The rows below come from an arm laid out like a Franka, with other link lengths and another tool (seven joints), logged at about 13 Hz.
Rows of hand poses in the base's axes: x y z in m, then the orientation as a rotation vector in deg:
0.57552 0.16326 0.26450 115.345 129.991 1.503
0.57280 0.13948 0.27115 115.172 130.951 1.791
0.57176 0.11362 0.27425 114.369 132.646 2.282
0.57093 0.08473 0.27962 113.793 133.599 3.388
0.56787 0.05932 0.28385 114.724 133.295 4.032
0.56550 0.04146 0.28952 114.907 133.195 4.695
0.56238 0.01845 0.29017 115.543 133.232 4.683
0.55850 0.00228 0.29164 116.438 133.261 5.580
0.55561 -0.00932 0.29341 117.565 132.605 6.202
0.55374 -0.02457 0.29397 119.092 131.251 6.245
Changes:
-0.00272 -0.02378 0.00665 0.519 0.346 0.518
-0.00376 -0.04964 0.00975 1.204 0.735 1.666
-0.00459 -0.07853 0.01512 1.952 0.553 2.397
-0.00765 -0.10394 0.01935 2.546 0.551 1.834
-0.01002 -0.12180 0.02502 2.914 0.306 1.726
-0.01314 -0.14481 0.02567 3.211 0.639 1.432
-0.01702 -0.16098 0.02714 4.077 0.724 1.044
-0.01991 -0.17258 0.02891 4.593 0.640 0.242
-0.02178 -0.18783 0.02947 4.683 0.593 -1.073

